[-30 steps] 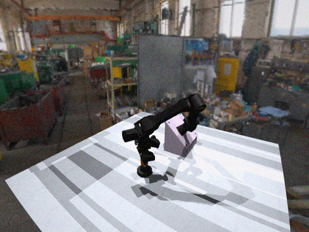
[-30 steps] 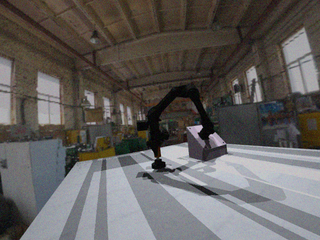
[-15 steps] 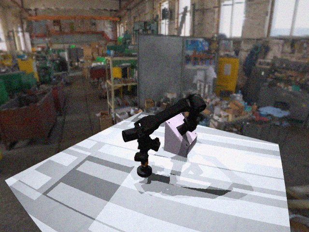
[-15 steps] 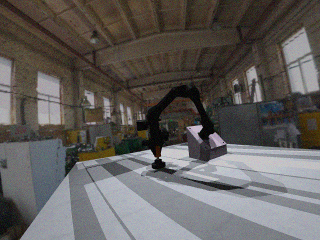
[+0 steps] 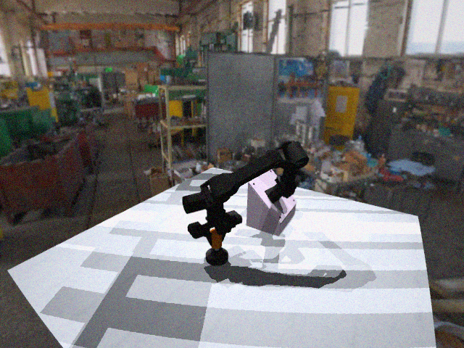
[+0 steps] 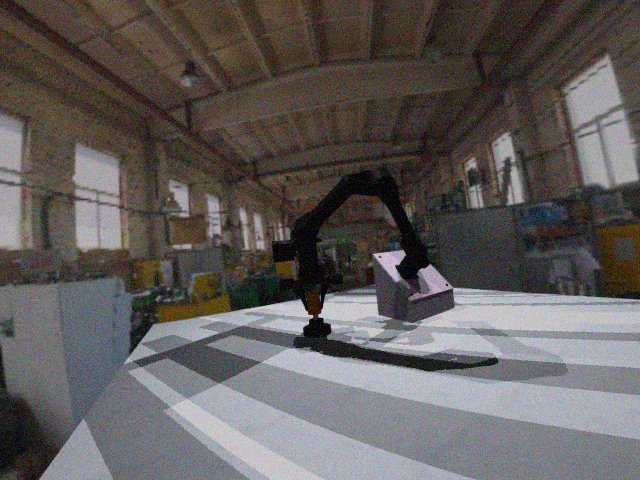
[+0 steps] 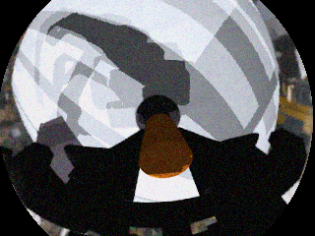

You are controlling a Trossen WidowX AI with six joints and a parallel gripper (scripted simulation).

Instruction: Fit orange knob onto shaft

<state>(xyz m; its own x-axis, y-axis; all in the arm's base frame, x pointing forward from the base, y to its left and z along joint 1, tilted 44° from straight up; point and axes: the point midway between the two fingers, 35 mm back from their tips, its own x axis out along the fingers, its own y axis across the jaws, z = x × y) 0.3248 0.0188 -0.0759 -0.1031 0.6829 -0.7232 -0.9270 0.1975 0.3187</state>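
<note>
The orange knob lies 3 cm above my gripper tip. From my gripper tip the other things lie so: round black pedestal: 4 cm below.
</note>
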